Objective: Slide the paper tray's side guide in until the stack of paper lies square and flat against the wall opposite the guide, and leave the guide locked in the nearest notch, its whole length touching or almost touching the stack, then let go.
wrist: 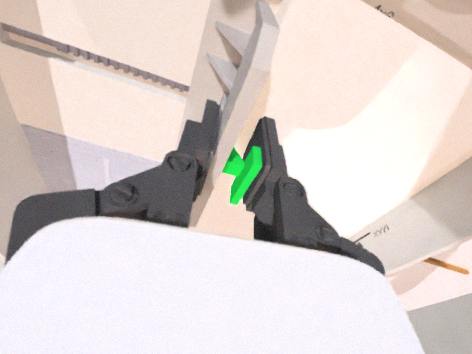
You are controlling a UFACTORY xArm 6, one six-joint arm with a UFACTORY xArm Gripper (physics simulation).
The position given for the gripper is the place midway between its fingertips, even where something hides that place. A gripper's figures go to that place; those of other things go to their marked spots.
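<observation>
The gripper (pixel 232 130) is 12 cm from the lens, and a white paper stack (pixel 366 110) sits 14 cm from the lens.
</observation>
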